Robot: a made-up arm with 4 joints.
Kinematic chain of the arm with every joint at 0, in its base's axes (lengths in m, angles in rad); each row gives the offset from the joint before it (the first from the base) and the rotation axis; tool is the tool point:
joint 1: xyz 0 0 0.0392 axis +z
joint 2: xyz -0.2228 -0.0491 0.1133 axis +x
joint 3: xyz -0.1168 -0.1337 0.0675 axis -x
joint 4: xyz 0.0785 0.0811 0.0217 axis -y
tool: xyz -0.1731 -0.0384 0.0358
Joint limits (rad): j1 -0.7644..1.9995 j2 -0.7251..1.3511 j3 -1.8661..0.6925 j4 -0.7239..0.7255
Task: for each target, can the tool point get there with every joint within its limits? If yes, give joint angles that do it. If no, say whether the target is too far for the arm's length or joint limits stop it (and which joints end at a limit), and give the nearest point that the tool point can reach.
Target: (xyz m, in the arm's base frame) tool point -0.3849 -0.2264 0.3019
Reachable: yes | joints 0.3033 -0.3225 -0.1022 0.0223
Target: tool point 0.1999 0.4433 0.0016
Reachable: no: joint limits stop it (at a limit: joint 1, joint 2, joint 3, joint 4) | nearest point -0.2211 0.2998 0.2744 | short by 0.522 m
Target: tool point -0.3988 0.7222 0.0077
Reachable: no: too far | nearest point -0.3444 0.2396 0.0309 | short by 0.486 m
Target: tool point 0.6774 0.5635 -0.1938
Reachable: no: too far | nearest point 0.4631 -0.1919 0.0262 | short by 0.815 m
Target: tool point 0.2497 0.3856 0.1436
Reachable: no: joint limits stop it (at a limit: joint 1, joint 2, joint 3, joint 4) | nearest point -0.2211 0.2998 0.2744 | short by 0.496 m
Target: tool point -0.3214 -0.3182 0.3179
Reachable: yes | joints 0.5248 -0.5163 -1.4025 0.2589
